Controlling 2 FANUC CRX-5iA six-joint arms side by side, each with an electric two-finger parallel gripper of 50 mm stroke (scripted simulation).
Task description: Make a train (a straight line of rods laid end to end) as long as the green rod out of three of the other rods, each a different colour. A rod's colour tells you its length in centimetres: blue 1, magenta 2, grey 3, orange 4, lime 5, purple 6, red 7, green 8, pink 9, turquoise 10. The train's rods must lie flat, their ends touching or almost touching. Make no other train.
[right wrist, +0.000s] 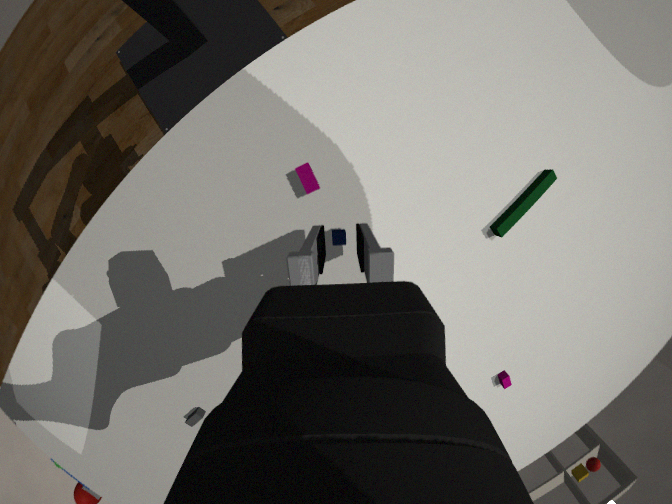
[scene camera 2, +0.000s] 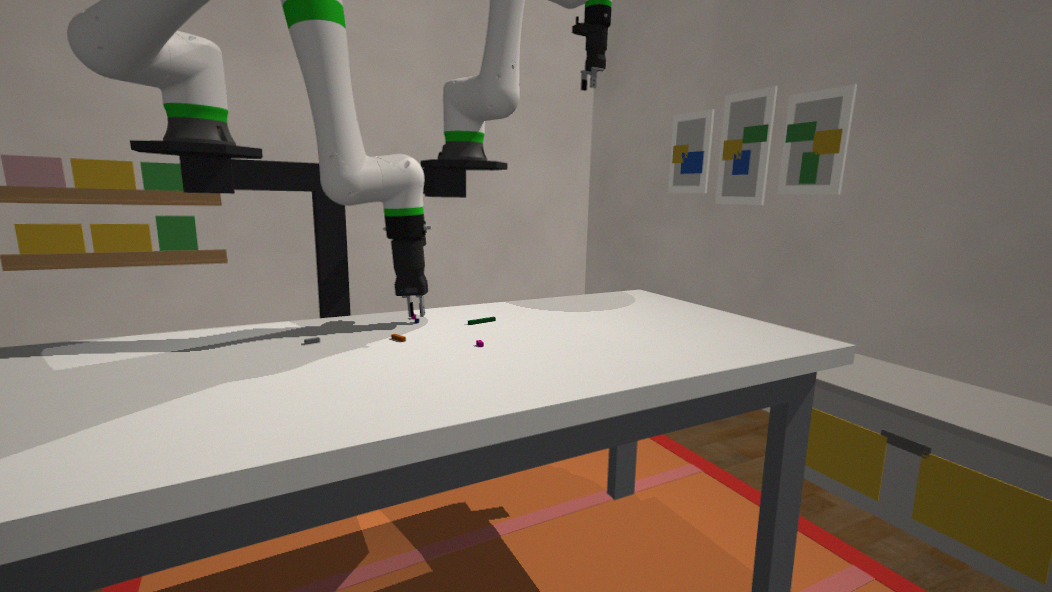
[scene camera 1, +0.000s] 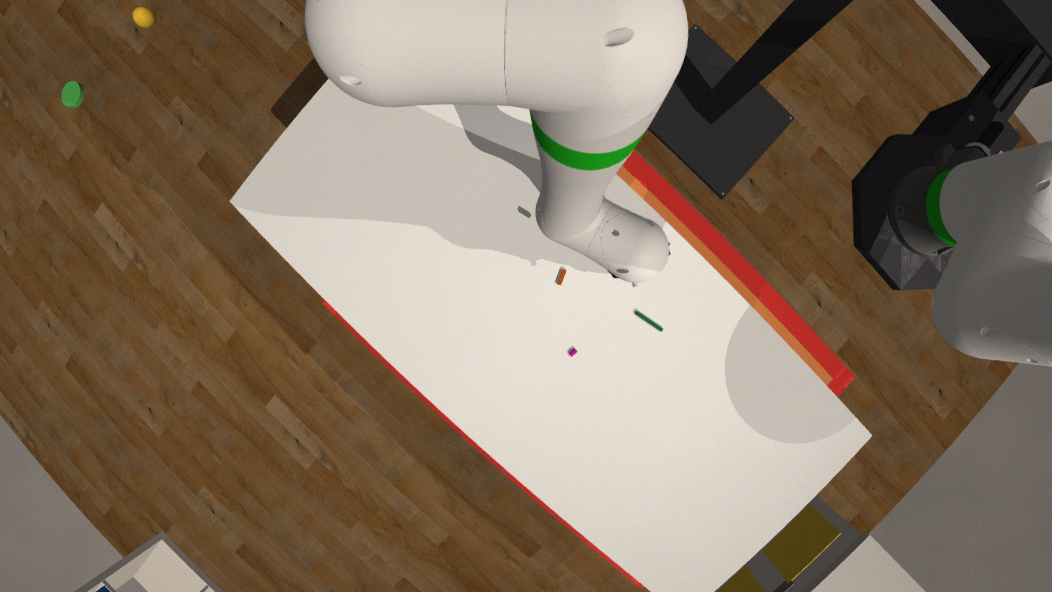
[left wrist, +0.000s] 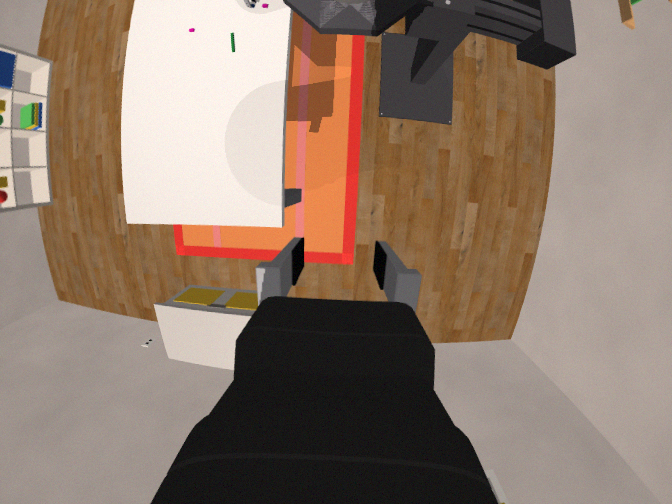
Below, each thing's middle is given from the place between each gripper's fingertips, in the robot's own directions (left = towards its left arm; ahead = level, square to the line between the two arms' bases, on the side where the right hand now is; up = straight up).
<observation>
I see my right gripper (scene camera 2: 417, 316) 80 mm short of the green rod (right wrist: 529, 197), 150 mm to the right of it and 30 mm above it.
I see my left gripper (scene camera 2: 588, 88) 380 mm short of the green rod, 630 mm to the left of it and 710 mm above it.
</observation>
